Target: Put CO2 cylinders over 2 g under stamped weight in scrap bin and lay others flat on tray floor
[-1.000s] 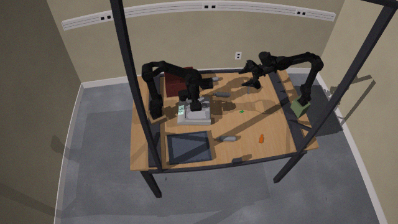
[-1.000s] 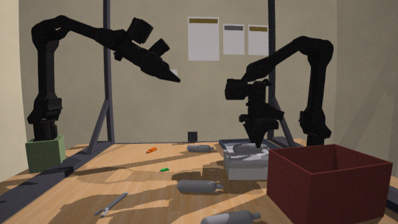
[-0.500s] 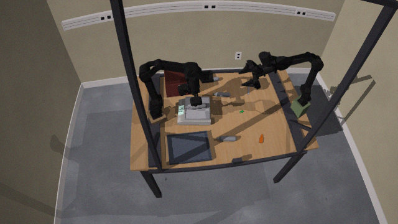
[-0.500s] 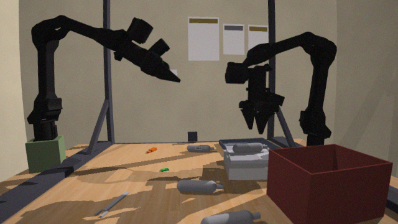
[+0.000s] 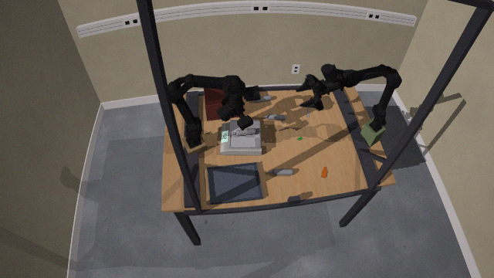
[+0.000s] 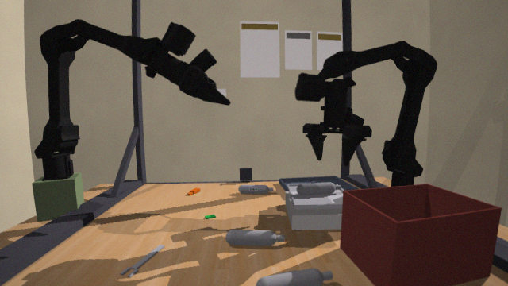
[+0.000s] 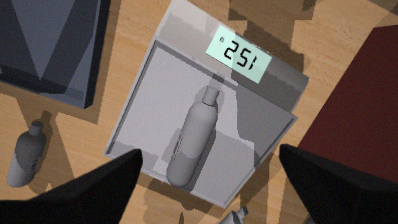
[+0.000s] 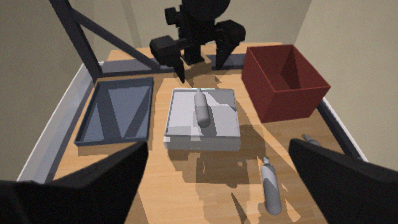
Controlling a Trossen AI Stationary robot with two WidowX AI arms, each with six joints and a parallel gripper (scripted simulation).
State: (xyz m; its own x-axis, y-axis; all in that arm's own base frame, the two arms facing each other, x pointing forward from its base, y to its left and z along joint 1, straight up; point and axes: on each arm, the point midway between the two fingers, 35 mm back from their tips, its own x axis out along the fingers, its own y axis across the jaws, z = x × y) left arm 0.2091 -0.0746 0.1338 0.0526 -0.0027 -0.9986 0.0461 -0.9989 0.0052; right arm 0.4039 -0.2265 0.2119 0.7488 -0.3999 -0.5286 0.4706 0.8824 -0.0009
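Now: the red scrap bin 230 mm ahead of my left hand, 140 mm below it and 70 mm to the left of it. The rest, counted from my left hand: orange piece (420 mm to the right, 210 mm behind, 170 mm below); then tray (240 mm behind, 170 mm below, 30 mm to the left); then green piece (320 mm to the right, 170 mm below).
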